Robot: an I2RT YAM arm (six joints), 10 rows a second.
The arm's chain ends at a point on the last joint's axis. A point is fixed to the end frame.
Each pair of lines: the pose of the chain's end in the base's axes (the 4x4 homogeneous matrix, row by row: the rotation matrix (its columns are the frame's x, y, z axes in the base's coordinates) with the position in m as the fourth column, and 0 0 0 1 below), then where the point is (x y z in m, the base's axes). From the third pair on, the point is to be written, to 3 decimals.
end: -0.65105 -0.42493 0.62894 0.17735; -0.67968 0.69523 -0.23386 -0.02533; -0.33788 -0.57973 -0.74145 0.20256; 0 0 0 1
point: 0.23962 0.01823 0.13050
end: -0.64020 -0.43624 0.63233 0.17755; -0.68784 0.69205 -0.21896 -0.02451; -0.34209 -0.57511 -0.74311 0.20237; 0 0 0 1
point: 0.23908 0.02051 0.13058
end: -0.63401 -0.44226 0.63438 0.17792; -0.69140 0.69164 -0.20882 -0.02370; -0.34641 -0.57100 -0.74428 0.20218; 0 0 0 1
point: 0.239 0.022 0.131
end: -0.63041 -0.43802 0.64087 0.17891; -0.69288 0.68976 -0.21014 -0.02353; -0.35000 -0.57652 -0.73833 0.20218; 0 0 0 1
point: 0.241 0.022 0.131
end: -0.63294 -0.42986 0.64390 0.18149; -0.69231 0.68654 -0.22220 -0.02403; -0.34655 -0.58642 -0.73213 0.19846; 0 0 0 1
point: 0.244 0.021 0.127
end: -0.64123 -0.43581 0.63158 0.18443; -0.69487 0.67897 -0.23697 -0.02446; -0.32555 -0.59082 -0.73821 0.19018; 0 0 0 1
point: 0.246 0.019 0.117
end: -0.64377 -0.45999 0.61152 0.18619; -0.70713 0.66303 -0.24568 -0.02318; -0.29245 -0.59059 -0.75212 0.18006; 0 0 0 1
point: 0.245 0.019 0.105
